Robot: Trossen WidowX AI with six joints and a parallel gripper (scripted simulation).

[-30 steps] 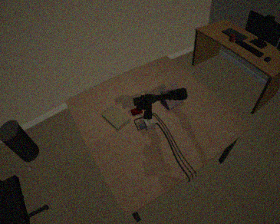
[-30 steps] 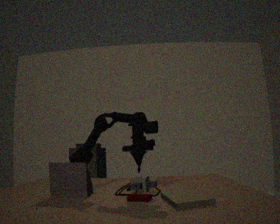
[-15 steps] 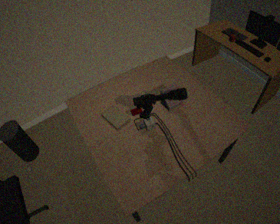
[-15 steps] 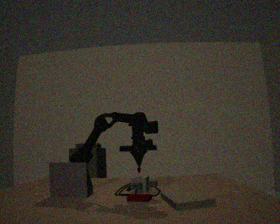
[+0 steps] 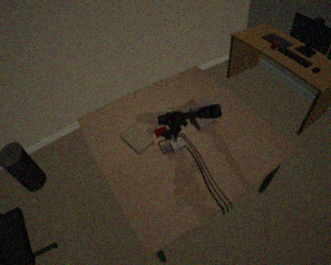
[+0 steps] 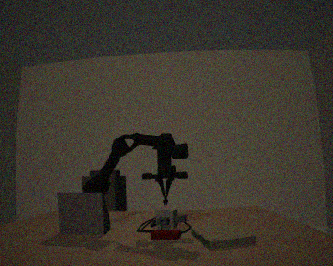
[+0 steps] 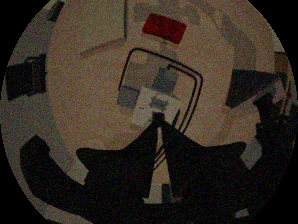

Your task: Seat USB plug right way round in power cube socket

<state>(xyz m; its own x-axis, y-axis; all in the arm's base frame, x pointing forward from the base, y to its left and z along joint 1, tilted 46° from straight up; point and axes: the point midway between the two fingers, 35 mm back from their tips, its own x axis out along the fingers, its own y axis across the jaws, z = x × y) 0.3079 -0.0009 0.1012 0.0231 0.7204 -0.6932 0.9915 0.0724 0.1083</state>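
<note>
Now: the dark USB plug 20 mm below my gripper tip. Round my gripper tip: red block 190 mm to the right, 130 mm below; flat pale slab 250 mm to the right, 180 mm ahead, 120 mm below.
</note>
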